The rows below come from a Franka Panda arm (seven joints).
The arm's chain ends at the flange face. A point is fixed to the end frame.
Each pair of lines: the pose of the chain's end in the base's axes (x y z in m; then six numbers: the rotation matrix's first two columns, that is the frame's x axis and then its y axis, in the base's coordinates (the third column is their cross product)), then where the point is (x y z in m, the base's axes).
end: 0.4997, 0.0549, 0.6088, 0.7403, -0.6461, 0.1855, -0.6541, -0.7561, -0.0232
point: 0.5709 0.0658 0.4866
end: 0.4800, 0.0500, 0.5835, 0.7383, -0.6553, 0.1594, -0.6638, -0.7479, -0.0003
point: 0.5470 0.0601 0.4589
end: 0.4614, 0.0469, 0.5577, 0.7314, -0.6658, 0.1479, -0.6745, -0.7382, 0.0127
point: 0.5264 0.0558 0.4319
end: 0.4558, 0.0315, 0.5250, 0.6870, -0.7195, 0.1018, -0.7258, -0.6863, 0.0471
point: 0.5140 0.0368 0.3957
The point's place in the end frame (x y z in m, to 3 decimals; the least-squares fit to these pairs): 0.023 -0.052 0.130
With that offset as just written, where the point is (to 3 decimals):
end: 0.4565, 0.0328, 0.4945, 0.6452, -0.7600, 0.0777, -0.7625, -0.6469, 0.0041
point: 0.517 0.041 0.366
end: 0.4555, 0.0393, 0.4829, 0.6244, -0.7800, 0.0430, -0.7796, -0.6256, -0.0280
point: 0.517 0.052 0.356
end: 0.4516, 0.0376, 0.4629, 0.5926, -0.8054, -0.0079, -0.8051, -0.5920, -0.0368
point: 0.510 0.054 0.335
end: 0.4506, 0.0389, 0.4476, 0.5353, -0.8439, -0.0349, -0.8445, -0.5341, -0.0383
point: 0.509 0.054 0.319
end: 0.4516, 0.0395, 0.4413, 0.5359, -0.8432, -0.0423, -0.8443, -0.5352, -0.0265
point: 0.508 0.054 0.312
